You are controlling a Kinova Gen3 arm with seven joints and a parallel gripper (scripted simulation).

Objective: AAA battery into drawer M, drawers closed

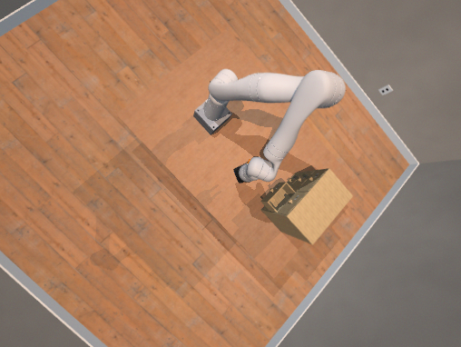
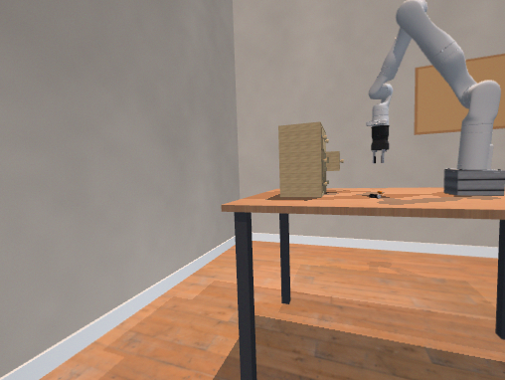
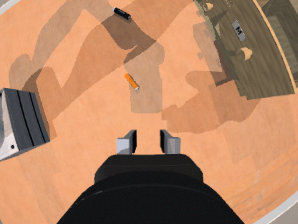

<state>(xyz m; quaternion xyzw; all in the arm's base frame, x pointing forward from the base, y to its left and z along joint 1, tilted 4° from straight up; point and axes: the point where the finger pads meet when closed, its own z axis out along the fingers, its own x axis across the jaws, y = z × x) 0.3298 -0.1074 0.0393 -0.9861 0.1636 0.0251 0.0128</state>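
The AAA battery lies 15 cm below my hand and 11 cm to the left of it. The rest, counted from my hand: black battery 30 cm to the left, 15 cm below, 3 cm ahead; then drawer 26 cm ahead, 7 cm to the left, 2 cm below.
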